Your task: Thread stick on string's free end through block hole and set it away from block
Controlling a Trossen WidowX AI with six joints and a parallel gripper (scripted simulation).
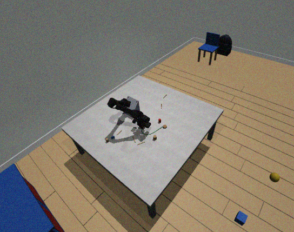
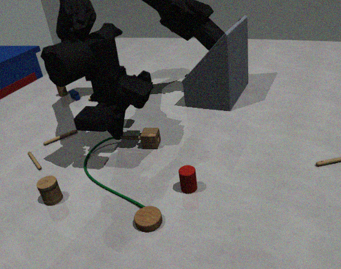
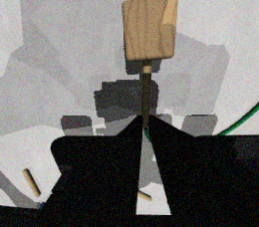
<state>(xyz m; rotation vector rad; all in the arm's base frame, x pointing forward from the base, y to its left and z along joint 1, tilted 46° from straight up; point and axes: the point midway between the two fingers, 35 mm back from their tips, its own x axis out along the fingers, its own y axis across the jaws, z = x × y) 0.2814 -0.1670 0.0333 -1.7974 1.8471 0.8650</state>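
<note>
Now: gripper tip 70 mm to the right of the wooden block and 10 mm past it. From my gripper tip the other things lie so: red cylinder (180 mm to the left, 100 mm ahead, 10 mm above); then blue piece (250 mm to the right, 180 mm behind); then round wooden button (180 mm ahead, 150 mm to the left, 10 mm below).
</note>
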